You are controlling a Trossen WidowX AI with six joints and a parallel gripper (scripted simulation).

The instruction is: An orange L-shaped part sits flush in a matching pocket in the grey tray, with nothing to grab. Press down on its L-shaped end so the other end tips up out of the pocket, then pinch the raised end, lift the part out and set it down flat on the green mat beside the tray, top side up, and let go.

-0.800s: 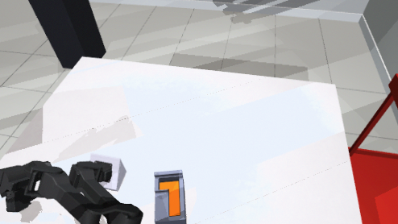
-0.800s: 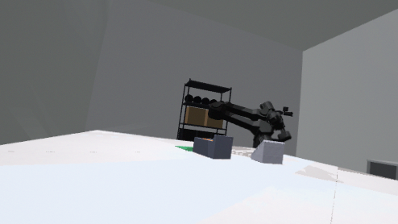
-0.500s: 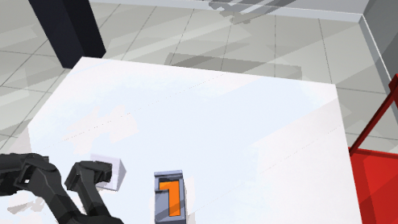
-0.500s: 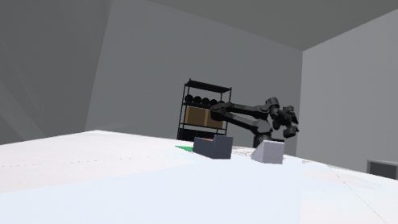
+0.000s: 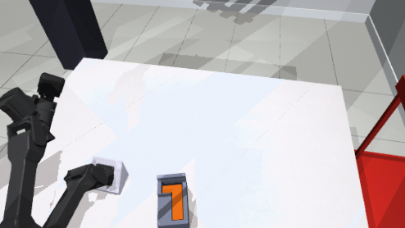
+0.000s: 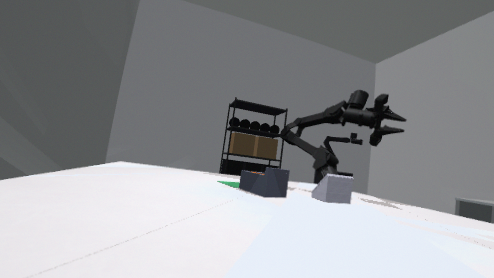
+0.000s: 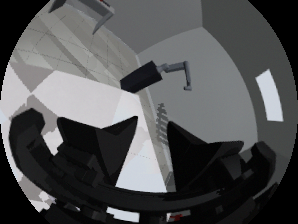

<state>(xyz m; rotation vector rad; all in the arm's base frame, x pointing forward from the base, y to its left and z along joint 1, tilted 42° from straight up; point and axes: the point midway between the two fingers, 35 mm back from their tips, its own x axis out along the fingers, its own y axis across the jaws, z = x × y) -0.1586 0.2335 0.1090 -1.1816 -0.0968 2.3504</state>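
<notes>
My gripper tip is now 42 cm short of the orange L-shaped part, 24 cm above it and 16 cm to the left of it. Round my gripper tip: green mat: 47 cm ahead, 32 cm to the right, 30 cm below.
</notes>
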